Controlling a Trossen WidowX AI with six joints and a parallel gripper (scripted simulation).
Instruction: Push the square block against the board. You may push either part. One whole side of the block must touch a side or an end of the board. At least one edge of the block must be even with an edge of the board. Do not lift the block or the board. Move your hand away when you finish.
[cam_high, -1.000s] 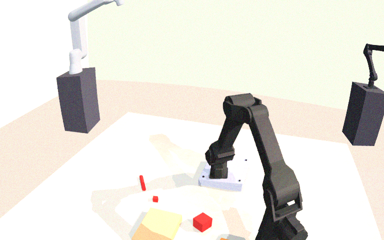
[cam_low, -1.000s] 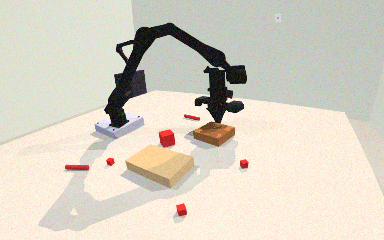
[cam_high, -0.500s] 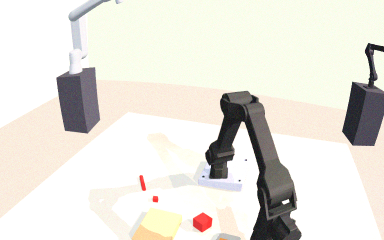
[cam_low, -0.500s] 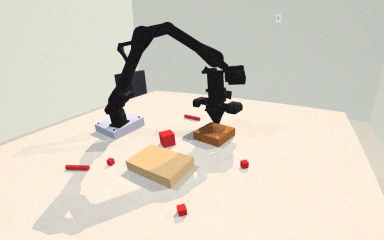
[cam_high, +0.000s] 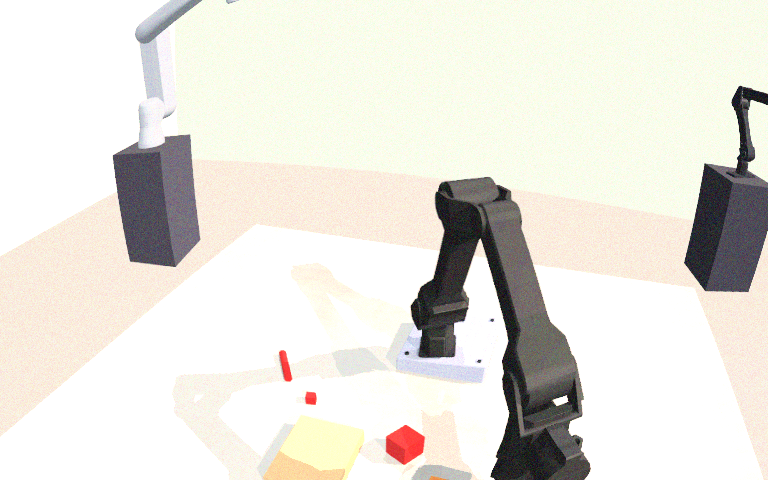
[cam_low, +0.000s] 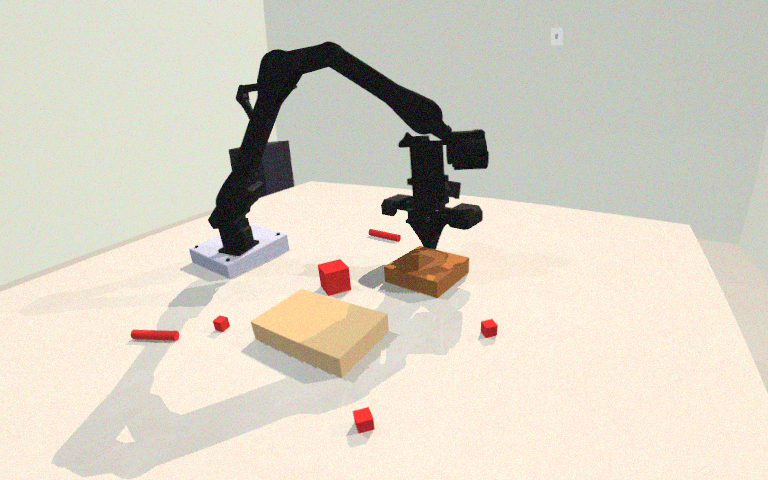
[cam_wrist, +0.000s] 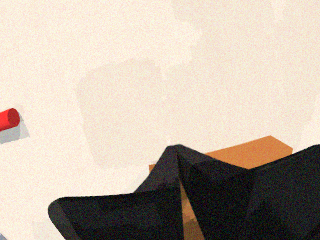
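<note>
Right now the square block is 7 cm to the right of my gripper tip and 1 cm ahead of it. From my gripper tip the other things lie so: board (28 cm to the right, 7 cm behind); then red cube (15 cm to the right, 12 cm behind, 1 cm above).
</note>
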